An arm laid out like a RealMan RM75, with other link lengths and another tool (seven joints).
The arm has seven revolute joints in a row. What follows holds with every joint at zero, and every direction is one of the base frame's.
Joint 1 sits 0.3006 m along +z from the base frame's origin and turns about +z.
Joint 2 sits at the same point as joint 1 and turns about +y.
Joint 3 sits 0.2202 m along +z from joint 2 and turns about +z.
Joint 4 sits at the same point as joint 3 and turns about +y.
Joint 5 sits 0.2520 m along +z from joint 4 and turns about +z.
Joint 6 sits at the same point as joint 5 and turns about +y.
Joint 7 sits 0.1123 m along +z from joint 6 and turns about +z.
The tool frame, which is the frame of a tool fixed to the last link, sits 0.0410 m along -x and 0.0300 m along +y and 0.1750 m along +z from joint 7; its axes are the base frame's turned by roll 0.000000, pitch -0.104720 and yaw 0.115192 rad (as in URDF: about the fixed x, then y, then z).
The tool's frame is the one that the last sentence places.
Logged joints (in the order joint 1, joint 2, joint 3, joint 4, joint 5, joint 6, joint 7), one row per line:
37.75 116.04 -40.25 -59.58 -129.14 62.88 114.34
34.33 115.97 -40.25 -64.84 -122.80 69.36 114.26
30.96 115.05 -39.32 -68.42 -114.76 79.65 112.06
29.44 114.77 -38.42 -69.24 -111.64 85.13 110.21
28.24 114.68 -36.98 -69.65 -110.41 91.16 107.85
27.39 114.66 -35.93 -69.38 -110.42 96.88 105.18
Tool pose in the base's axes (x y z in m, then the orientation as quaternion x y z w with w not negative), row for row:
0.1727 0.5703 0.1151 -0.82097 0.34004 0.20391 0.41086
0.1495 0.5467 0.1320 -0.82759 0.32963 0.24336 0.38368
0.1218 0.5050 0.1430 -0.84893 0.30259 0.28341 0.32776
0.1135 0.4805 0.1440 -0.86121 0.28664 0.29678 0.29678
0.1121 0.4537 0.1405 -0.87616 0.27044 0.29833 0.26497
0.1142 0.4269 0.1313 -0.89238 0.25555 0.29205 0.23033
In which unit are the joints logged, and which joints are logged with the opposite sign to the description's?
The joints are logged in degrees. Opposite sign: joint 6.
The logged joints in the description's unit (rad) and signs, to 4 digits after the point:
0.6589 2.0253 -0.7025 -1.0399 -2.2539 -1.0975 1.9956
0.5992 2.0241 -0.7025 -1.1317 -2.1433 -1.2106 1.9942
0.5404 2.0080 -0.6863 -1.1942 -2.0029 -1.3902 1.9558
0.5138 2.0031 -0.6706 -1.2085 -1.9485 -1.4858 1.9235
0.4929 2.0015 -0.6454 -1.2156 -1.9270 -1.5910 1.8823
0.4780 2.0012 -0.6271 -1.2109 -1.9272 -1.6909 1.8357

